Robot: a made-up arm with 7 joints. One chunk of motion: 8 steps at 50 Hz.
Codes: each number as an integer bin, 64 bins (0 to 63) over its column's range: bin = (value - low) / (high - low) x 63, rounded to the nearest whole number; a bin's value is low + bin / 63 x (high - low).
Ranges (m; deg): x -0.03..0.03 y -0.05..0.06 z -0.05..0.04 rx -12..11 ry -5..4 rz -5..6
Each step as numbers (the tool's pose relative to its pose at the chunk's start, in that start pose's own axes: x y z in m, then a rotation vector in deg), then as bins.
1 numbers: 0.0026 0.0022 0.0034 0.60 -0.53 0.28
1 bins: 34 30 37 35 31 30
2 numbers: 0.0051 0.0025 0.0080 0.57 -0.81 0.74
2 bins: 37 30 41 34 29 33
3 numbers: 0.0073 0.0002 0.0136 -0.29 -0.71 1.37
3 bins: 39 29 45 32 30 36
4 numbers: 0.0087 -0.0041 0.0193 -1.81 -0.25 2.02
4 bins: 41 26 49 28 33 40
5 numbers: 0.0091 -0.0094 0.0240 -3.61 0.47 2.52
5 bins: 41 23 52 23 38 43
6 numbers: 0.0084 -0.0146 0.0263 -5.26 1.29 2.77
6 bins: 40 20 53 18 44 45
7 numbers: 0.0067 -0.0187 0.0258 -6.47 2.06 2.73
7 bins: 39 18 53 15 49 44
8 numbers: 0.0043 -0.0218 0.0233 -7.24 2.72 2.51
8 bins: 36 16 51 13 54 43
